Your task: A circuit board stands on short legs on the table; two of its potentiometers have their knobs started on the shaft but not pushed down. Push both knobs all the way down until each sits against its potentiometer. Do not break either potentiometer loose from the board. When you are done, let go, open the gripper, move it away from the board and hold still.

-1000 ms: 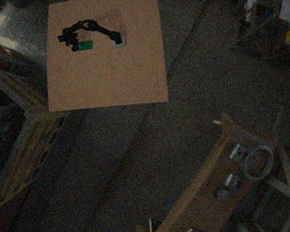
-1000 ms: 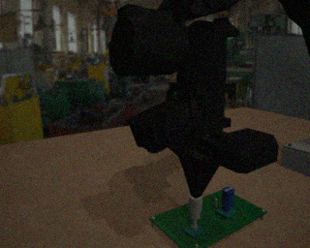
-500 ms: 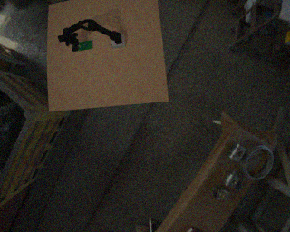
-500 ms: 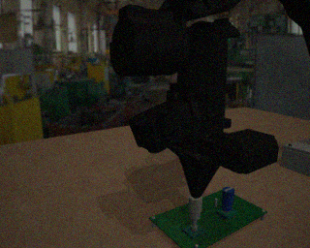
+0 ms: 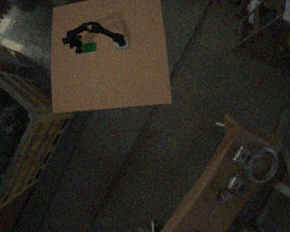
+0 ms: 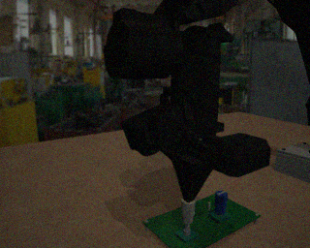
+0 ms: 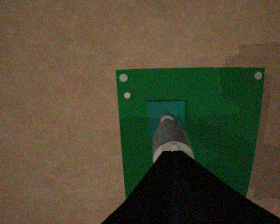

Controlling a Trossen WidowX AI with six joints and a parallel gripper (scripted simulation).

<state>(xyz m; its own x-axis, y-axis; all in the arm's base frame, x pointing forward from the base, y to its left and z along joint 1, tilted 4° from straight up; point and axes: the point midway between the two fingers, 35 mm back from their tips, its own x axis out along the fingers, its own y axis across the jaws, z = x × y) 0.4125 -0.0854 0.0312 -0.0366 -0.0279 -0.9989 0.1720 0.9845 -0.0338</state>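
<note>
Right now the grey knob is 10 mm below my gripper tip. Also, from my gripper tip: blue knob (60 mm behind, 20 mm below, 10 mm to the left).
</note>
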